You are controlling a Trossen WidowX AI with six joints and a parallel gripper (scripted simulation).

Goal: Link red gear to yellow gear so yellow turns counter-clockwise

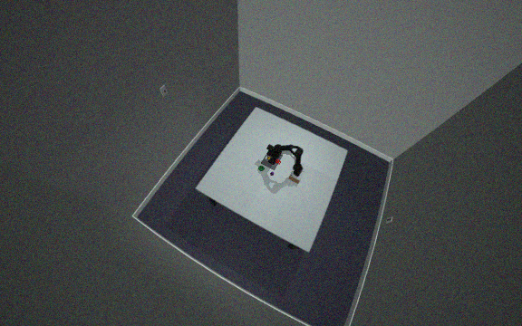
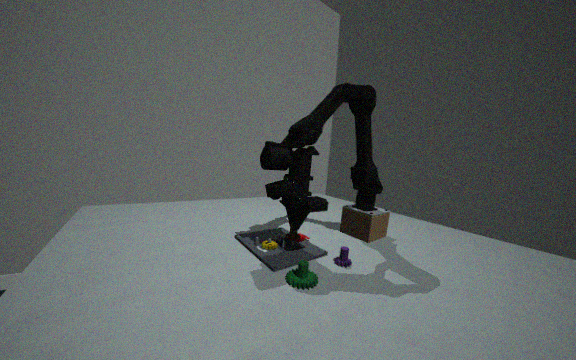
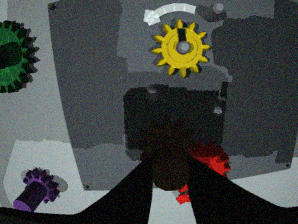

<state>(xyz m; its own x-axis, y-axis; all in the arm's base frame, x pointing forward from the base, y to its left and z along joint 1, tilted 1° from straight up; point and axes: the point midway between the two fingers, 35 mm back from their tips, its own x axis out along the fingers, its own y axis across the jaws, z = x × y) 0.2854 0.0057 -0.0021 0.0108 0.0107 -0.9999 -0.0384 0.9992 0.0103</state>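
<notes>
Right now my gripper tip is 40 mm above the red gear, 30 mm to the left of it and 30 mm past it. The rest, counted from my gripper tip: yellow gear (70 mm ahead, 40 mm below, 10 mm to the right); white arrow (90 mm ahead, 50 mm below); purple gear (130 mm to the left, 70 mm behind, 40 mm below).
</notes>
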